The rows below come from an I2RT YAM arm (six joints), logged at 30 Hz.
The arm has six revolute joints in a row. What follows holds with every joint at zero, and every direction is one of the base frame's. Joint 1 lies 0.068 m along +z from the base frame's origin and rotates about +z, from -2.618 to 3.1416 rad. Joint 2 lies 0.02 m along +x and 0.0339 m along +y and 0.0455 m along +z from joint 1 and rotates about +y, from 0 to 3.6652 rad. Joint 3 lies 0.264 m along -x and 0.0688 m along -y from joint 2 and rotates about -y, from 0 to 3.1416 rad. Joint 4 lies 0.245 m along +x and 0.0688 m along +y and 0.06 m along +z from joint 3 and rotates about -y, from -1.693 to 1.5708 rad. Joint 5 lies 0.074 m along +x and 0.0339 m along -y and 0.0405 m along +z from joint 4 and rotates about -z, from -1.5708 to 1.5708 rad. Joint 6 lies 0.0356 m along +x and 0.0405 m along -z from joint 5 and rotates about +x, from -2.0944 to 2.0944 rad. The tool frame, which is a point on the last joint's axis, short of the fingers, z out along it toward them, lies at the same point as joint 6; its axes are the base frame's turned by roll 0, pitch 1.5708 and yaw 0 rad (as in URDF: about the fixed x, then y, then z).
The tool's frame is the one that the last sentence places.
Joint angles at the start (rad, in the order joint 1, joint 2, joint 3, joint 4, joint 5, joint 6):
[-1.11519 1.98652 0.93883 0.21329 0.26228 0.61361]
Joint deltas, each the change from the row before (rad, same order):
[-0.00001 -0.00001 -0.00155 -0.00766 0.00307 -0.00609]
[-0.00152 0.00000 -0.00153 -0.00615 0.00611 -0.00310]
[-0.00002 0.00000 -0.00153 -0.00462 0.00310 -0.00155]
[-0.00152 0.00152 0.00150 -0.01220 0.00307 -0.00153]
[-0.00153 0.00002 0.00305 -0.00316 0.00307 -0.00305]
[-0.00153 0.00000 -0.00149 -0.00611 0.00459 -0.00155]
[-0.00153 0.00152 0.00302 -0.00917 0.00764 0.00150]
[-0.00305 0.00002 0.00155 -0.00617 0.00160 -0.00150]
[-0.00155 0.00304 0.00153 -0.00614 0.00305 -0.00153]
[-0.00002 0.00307 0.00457 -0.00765 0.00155 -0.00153]
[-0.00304 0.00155 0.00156 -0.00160 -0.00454 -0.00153]
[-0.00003 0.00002 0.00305 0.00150 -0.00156 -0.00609]
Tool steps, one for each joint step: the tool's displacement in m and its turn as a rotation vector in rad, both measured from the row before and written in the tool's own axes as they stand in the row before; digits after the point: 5 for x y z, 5 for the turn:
[0.00107 -0.00089 0.00000 0.00761 0.00551 -0.00848]
[0.00057 -0.00133 0.00015 0.01024 0.00228 -0.00404]
[0.00080 -0.00069 0.00001 0.00593 0.00311 -0.00319]
[0.00065 -0.00112 0.00048 0.01018 0.00765 -0.00375]
[-0.00099 -0.00013 0.00011 0.00360 -0.00192 -0.00196]
[0.00060 -0.00126 0.00017 0.00890 0.00317 -0.00255]
[-0.00017 -0.00076 0.00047 0.01145 0.00151 0.00044]
[-0.00053 -0.00103 0.00028 0.00580 0.00225 -0.00058]
[0.00046 -0.00085 0.00087 0.00763 0.00409 -0.00261]
[0.00001 0.00016 0.00066 0.00459 0.00400 -0.00332]
[-0.00045 -0.00068 0.00066 -0.00097 0.00333 0.00029]
[-0.00103 0.00072 -0.00007 -0.00369 -0.00274 -0.00476]

